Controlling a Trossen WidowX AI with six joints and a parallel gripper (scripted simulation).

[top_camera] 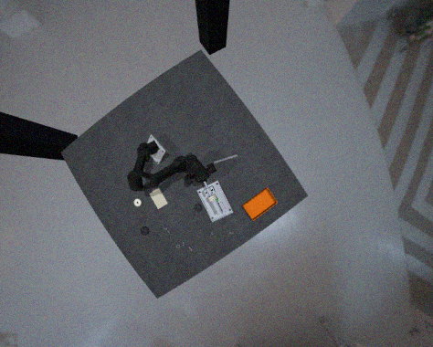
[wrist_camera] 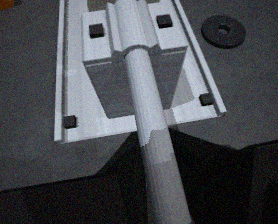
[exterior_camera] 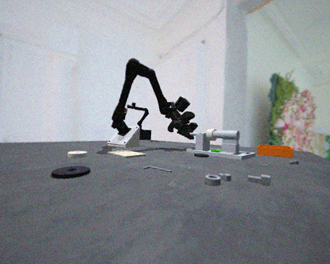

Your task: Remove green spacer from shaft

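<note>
The grey shaft is 5 cm ahead of my gripper tip and 2 cm above it. From my gripper tip the other things lie so: cream spacer (9 cm ahead, 1 cm to the right, 2 cm above); cream tile (7 cm behind, 33 cm to the right, 5 cm below); green spacer (13 cm ahead, 1 cm to the right, 4 cm below).
</note>
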